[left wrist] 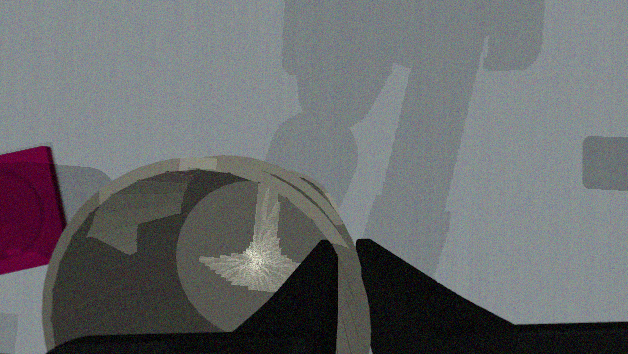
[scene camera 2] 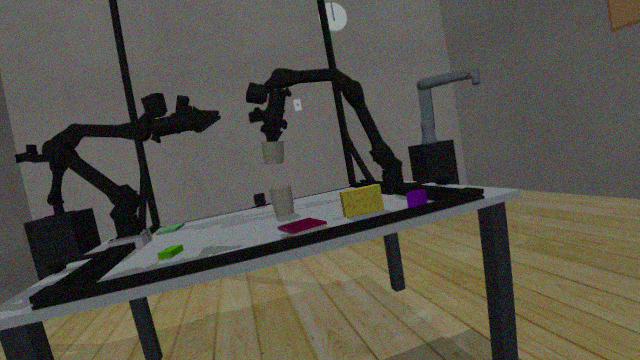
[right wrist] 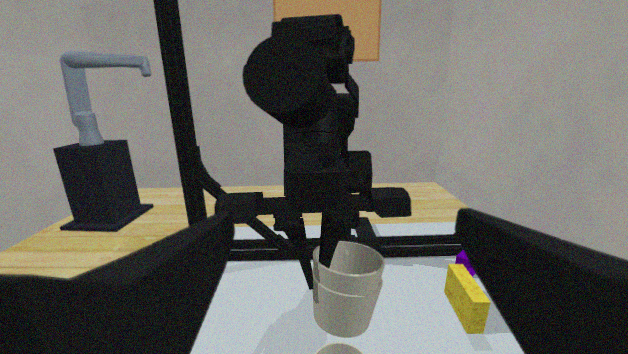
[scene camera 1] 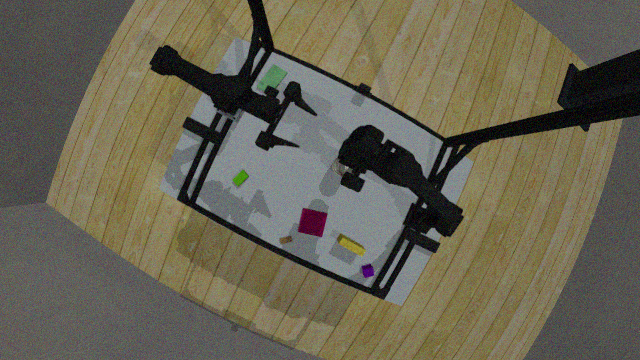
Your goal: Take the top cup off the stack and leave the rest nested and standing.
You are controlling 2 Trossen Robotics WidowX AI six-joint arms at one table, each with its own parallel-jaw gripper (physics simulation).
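Frame: origin at the left arm's base, x ahead, y left, z up, level; metres.
Seen in the pictures: left gripper, fingertip midpoint: (left wrist: pixel 344 253) (right wrist: pixel 316 288); right gripper, fingertip midpoint: (scene camera 2: pixel 219 114) (right wrist: pixel 344 220) (scene camera 1: pixel 308 131); left arm's base at its link origin: (scene camera 2: pixel 394 185) (scene camera 1: pixel 418 218); right arm's base at its link origin: (scene camera 2: pixel 129 234) (scene camera 1: pixel 231 105).
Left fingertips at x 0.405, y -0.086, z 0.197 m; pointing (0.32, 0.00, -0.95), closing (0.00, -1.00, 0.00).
Observation:
Pixels of each thing's top centre, then the offset from my left fingertips to it. "*": a spot on its surface instead.
- beige cup at its top centre: (right wrist: pixel 344 272) (scene camera 2: pixel 271 146) dx -0.006, dy +0.030, dz +0.014 m
- dark red square at a spot on its surface: (left wrist: pixel 25 210) (scene camera 1: pixel 314 217) * dx +0.003, dy +0.253, dz -0.210 m
- yellow block at its top centre: (right wrist: pixel 467 281) (scene camera 2: pixel 359 188) (scene camera 1: pixel 352 247) dx -0.175, dy +0.293, dz -0.148 m
- purple cube at its top centre: (right wrist: pixel 468 255) (scene camera 2: pixel 415 191) (scene camera 1: pixel 369 272) dx -0.297, dy +0.374, dz -0.178 m
- brown piece at its top centre: (scene camera 1: pixel 286 240) dx +0.068, dy +0.385, dz -0.210 m
- green block at its top centre: (scene camera 2: pixel 170 248) (scene camera 1: pixel 240 178) dx +0.335, dy +0.230, dz -0.203 m
- pale green piece at its top centre: (scene camera 2: pixel 170 227) (scene camera 1: pixel 271 79) dx +0.391, dy -0.189, dz -0.208 m
A beige cup (scene camera 2: pixel 273 152) (left wrist: pixel 120 280) (right wrist: pixel 345 315) hangs in the air, roughly upright. My left gripper (scene camera 2: pixel 273 140) (left wrist: pixel 344 253) is shut on its wall, one finger inside and one outside. A second rim shows just below the top rim in the right wrist view and beside it in the left wrist view, so two nested cups appear to be held. The remaining beige stack (scene camera 2: pixel 283 202) (right wrist: pixel 340 349) stands on the table below, apart from the held cup; its inside is hidden. My right gripper (scene camera 1: pixel 307 130) (scene camera 2: pixel 217 116) is wide open and empty, above the table at the left.
A dark red square (scene camera 1: pixel 313 222) (scene camera 2: pixel 302 226) (left wrist: pixel 25 210), yellow block (scene camera 1: pixel 351 245) (scene camera 2: pixel 362 201) (right wrist: pixel 467 300), purple cube (scene camera 1: pixel 368 270) (scene camera 2: pixel 416 198) and brown piece (scene camera 1: pixel 285 240) lie near the front. A green block (scene camera 1: pixel 240 178) (scene camera 2: pixel 170 251) and pale green piece (scene camera 1: pixel 272 77) (scene camera 2: pixel 170 228) lie left.

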